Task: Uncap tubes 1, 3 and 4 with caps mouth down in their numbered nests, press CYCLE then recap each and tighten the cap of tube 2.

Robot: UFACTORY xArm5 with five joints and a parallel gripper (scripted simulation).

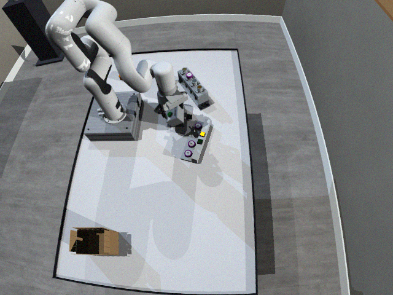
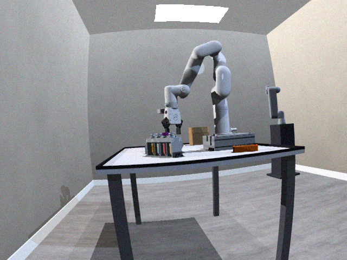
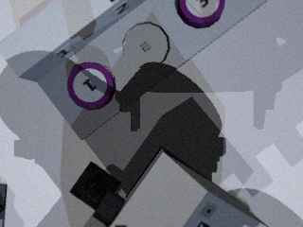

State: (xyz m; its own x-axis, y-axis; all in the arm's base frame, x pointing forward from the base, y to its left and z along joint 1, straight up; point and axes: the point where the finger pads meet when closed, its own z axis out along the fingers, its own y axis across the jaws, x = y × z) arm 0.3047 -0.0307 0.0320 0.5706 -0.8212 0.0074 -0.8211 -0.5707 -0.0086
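The green key is 5 cm below my hand, 2 cm to the left of it and 2 cm behind it. The rest, counted from my hand: blue key 6 cm to the left, 5 cm below, 2 cm behind; key housing 6 cm below, 4 cm to the left; cardboard box 60 cm to the right, 32 cm behind, 5 cm below.
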